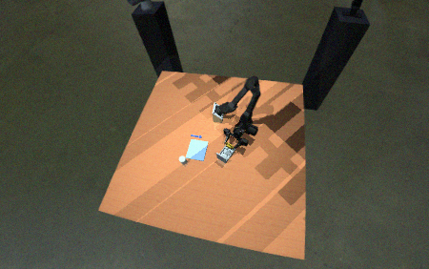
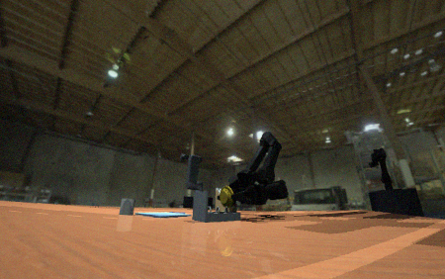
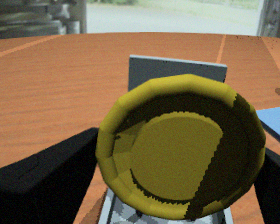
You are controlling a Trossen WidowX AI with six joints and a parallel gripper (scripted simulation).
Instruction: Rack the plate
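The yellow plate is 1 cm behind my gripper tip. Round my gripper tip: grey dish rack 4 cm below, 2 cm ahead, 1 cm to the right; then blue mat 22 cm to the right, 6 cm below, 3 cm ahead; then blue spoon 25 cm to the right, 8 cm behind, 6 cm below.
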